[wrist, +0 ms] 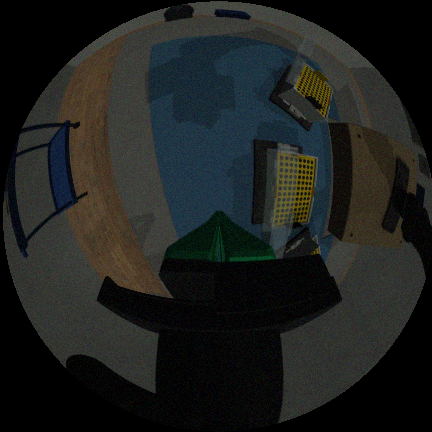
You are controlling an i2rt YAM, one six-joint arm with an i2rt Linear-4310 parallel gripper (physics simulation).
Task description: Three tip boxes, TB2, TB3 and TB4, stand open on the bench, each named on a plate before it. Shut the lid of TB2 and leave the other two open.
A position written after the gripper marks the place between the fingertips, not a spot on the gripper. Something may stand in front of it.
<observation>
In view: the gripper (218, 216) and a clear lid (281, 161).
</observation>
